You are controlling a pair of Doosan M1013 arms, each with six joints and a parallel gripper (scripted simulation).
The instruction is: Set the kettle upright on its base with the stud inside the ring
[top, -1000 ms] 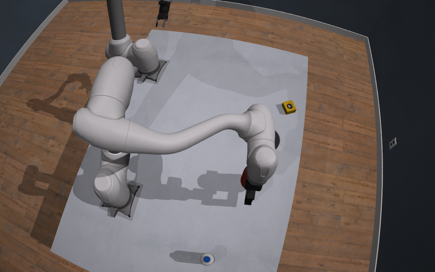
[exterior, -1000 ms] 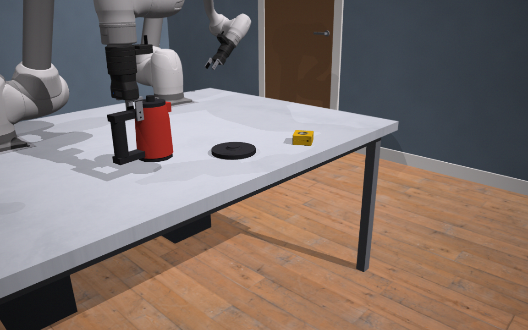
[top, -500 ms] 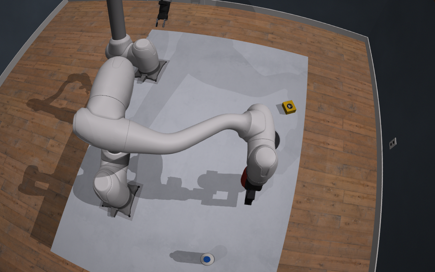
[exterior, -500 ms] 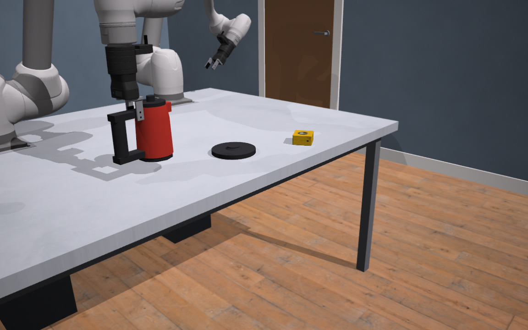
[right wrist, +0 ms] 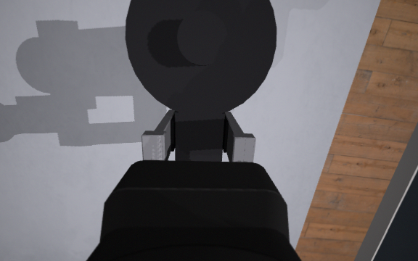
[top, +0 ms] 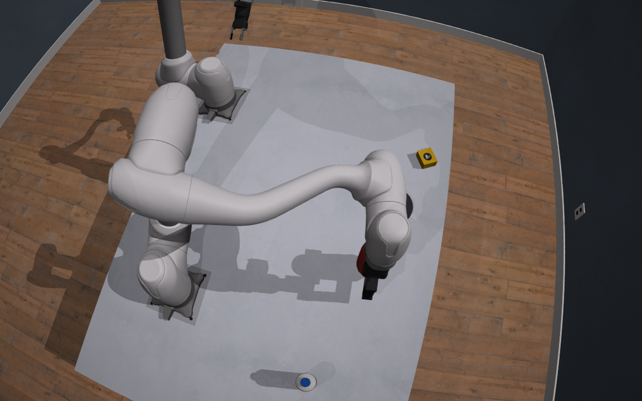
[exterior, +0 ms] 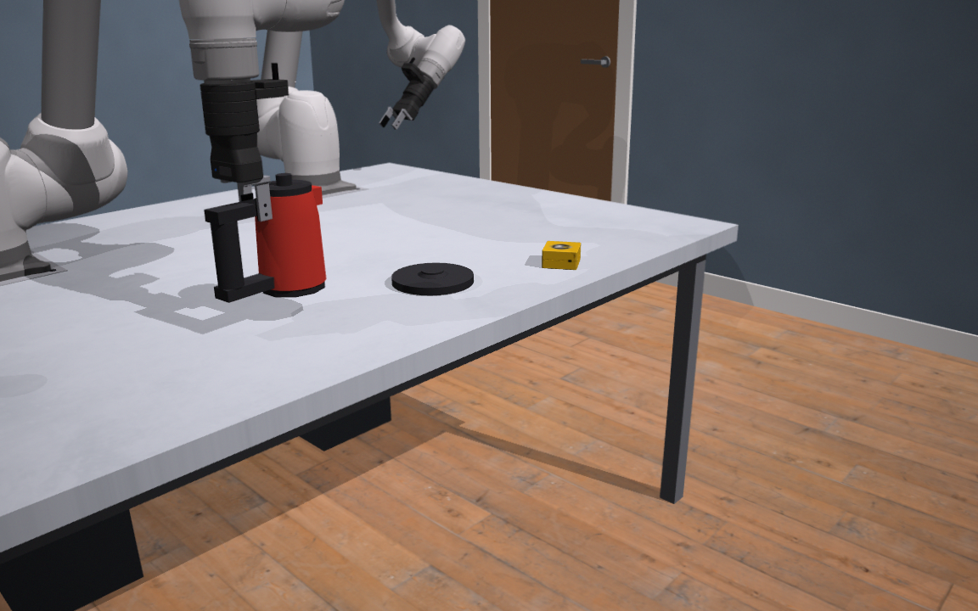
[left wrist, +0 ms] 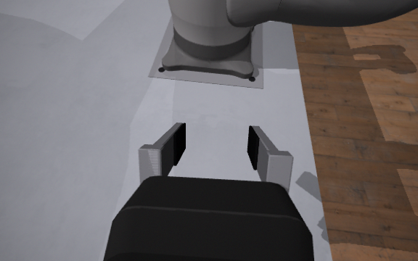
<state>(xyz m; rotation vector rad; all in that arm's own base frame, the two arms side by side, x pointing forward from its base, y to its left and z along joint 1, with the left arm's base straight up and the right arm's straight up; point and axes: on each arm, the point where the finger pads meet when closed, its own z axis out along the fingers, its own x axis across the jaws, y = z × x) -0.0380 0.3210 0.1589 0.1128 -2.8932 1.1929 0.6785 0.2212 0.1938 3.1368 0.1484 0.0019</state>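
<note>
The red kettle is 5 cm below my right hand and 2 cm to the left of it. The rest, counted from my right hand: white bottle: 38 cm to the right, 18 cm behind, 11 cm below; then round black base: 31 cm to the left, 18 cm below, 9 cm ahead.
</note>
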